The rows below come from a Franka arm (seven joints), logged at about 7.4 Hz.
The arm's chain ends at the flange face. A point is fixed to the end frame.
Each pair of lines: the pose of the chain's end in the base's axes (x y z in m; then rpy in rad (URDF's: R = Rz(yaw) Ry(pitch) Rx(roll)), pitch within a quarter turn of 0, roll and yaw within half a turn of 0), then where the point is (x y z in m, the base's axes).
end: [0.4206 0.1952 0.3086 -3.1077 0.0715 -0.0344]
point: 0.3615 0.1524 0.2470
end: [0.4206 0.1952 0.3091 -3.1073 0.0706 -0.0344]
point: 0.3616 0.1524 0.2474
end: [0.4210 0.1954 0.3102 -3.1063 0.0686 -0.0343]
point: 0.3621 0.1527 0.2484
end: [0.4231 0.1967 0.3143 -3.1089 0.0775 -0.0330]
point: 0.3637 0.1538 0.2531
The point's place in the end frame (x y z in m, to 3 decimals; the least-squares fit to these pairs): -0.053 0.047 0.064
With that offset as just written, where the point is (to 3 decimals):
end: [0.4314 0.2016 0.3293 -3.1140 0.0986 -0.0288]
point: 0.371 0.158 0.270
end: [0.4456 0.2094 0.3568 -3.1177 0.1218 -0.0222]
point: 0.384 0.165 0.299
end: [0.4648 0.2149 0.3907 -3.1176 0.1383 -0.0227]
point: 0.402 0.171 0.334
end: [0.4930 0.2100 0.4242 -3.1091 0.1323 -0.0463]
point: 0.430 0.168 0.366
